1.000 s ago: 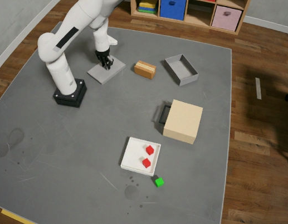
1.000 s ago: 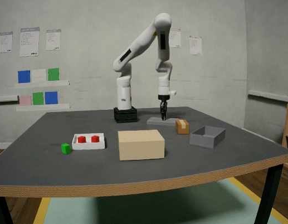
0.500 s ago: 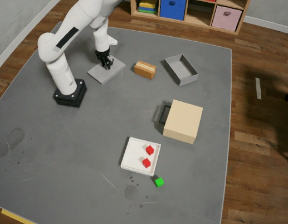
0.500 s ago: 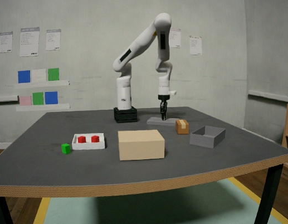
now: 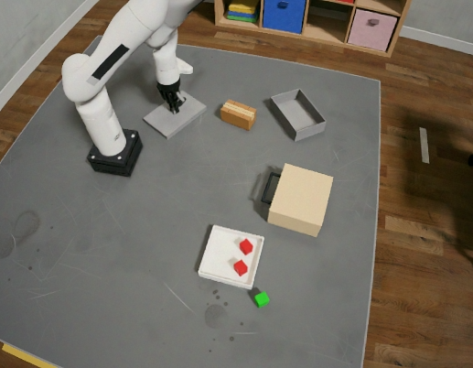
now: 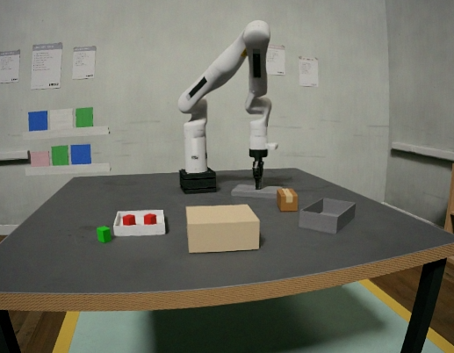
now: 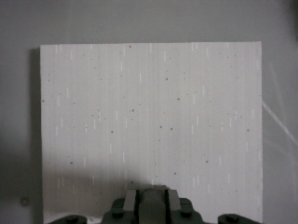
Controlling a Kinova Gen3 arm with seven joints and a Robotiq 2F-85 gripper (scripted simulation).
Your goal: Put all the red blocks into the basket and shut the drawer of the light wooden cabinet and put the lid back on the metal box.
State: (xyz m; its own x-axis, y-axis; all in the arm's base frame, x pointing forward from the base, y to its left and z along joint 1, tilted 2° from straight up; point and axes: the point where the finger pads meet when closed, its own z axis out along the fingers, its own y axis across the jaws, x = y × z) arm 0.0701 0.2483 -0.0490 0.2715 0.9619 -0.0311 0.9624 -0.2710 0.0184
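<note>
The lid is 3 cm below my hand. From my hand the other things lie so: blue block (20 cm ahead, 8 cm to the left, 2 cm below); then cardboard box (21 cm ahead, 8 cm to the left, 1 cm below); then metal box (40 cm ahead, 18 cm to the left, 2 cm below).
</note>
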